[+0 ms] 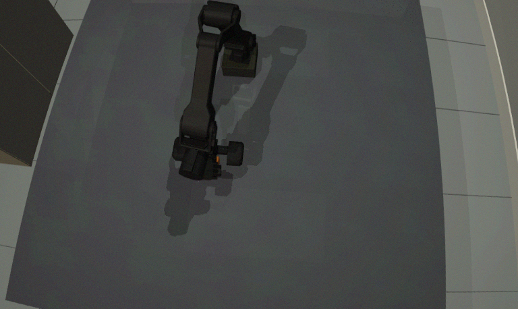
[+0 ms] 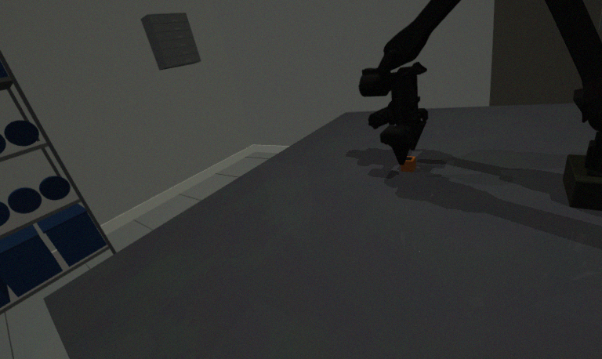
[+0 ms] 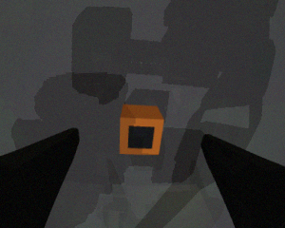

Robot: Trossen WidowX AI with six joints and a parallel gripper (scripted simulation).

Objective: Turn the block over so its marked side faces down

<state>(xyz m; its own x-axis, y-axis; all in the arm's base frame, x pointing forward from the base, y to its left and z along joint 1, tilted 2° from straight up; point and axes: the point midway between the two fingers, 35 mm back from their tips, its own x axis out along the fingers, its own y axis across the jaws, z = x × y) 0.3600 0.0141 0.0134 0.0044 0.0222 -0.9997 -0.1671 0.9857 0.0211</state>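
Right now my gripper tip is 10 mm above the block.
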